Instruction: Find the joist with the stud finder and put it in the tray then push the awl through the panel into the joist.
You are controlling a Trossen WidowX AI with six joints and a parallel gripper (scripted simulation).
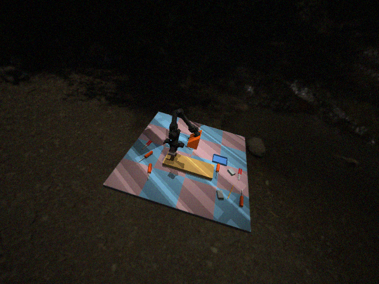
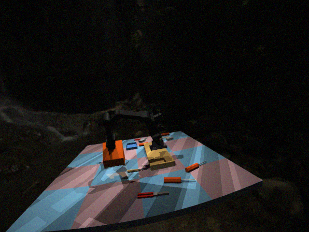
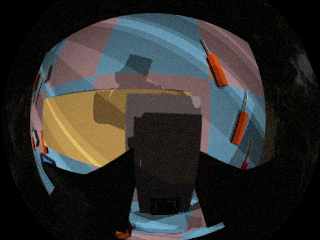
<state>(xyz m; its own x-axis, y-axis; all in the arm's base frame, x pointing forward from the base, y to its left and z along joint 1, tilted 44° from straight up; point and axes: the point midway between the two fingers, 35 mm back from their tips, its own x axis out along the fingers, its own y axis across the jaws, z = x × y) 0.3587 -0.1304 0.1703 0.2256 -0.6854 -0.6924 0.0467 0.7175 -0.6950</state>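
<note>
Now: the stud finder 20 mm behind my gripper tip and 20 mm above it. From my gripper tip the other things lie so: awl: 190 mm behind, 150 mm below, 20 mm to the right; blue tray: 530 mm to the left, 190 mm behind, 150 mm below.
</note>
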